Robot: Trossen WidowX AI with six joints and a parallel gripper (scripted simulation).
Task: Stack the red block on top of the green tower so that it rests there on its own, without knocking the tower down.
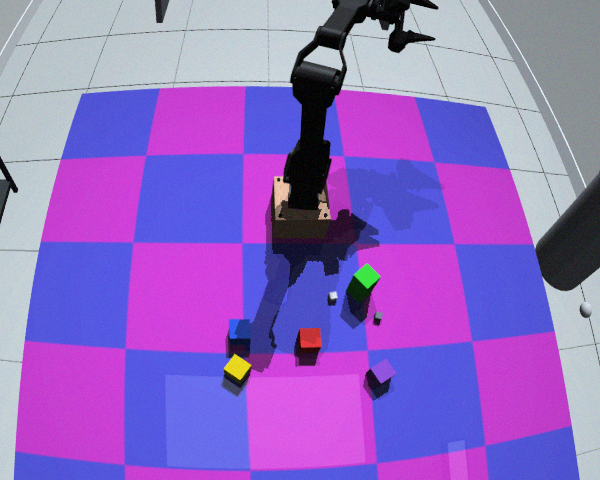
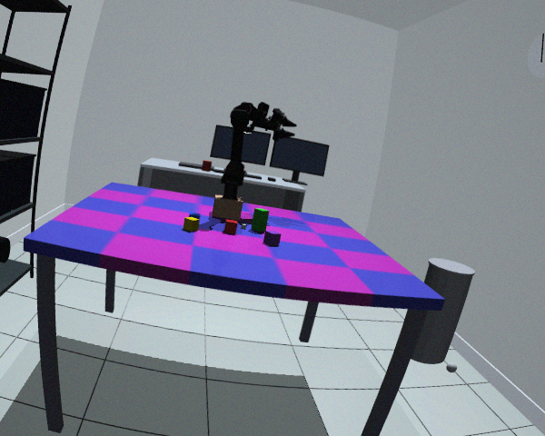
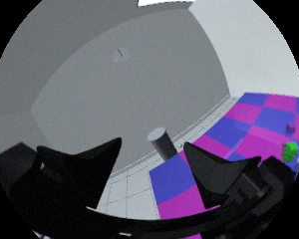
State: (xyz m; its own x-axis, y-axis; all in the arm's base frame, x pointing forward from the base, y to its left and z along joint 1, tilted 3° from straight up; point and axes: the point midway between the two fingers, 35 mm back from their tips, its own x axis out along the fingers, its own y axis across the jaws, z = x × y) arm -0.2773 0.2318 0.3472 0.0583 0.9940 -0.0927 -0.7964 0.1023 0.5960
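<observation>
My gripper tip is now 590 mm short of the red block, 410 mm above it and 220 mm to the left of it. Also, from my gripper tip: blue block 580 mm ahead, 410 mm below, 360 mm to the right; then yellow block 670 mm ahead, 410 mm below, 360 mm to the right; then purple block 660 mm ahead, 410 mm below, 70 mm to the right.
</observation>
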